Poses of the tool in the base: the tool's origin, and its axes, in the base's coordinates. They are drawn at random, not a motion.
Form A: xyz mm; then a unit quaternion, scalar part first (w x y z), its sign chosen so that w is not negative.
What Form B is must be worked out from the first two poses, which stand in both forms.
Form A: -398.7, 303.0, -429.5, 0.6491, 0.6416, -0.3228, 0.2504
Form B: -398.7, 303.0, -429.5, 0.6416, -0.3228, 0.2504, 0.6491
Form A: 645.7, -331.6, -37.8, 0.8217, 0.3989, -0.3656, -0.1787
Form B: 645.7, -331.6, -37.8, 0.3989, -0.3656, -0.1787, 0.8217
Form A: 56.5, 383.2, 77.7, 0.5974, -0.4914, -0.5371, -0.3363
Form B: 56.5, 383.2, 77.7, -0.4914, -0.5371, -0.3363, 0.5974
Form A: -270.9, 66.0, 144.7, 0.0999, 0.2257, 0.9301, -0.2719
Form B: -270.9, 66.0, 144.7, 0.2257, 0.9301, -0.2719, 0.0999
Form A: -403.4, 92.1, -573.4, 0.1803, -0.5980, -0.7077, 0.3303
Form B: -403.4, 92.1, -573.4, -0.5980, -0.7077, 0.3303, 0.1803
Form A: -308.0, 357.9, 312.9, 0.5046, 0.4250, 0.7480, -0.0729
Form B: -308.0, 357.9, 312.9, 0.4250, 0.7480, -0.0729, 0.5046
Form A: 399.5, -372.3, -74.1, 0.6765, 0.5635, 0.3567, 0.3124
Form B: 399.5, -372.3, -74.1, 0.5635, 0.3567, 0.3124, 0.6765
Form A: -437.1, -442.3, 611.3, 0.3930, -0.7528, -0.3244, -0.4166
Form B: -437.1, -442.3, 611.3, -0.7528, -0.3244, -0.4166, 0.3930
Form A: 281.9, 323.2, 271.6, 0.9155, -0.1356, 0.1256, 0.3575
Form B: 281.9, 323.2, 271.6, -0.1356, 0.1256, 0.3575, 0.9155
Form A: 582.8, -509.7, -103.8, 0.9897, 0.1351, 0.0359, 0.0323
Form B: 582.8, -509.7, -103.8, 0.1351, 0.0359, 0.0323, 0.9897
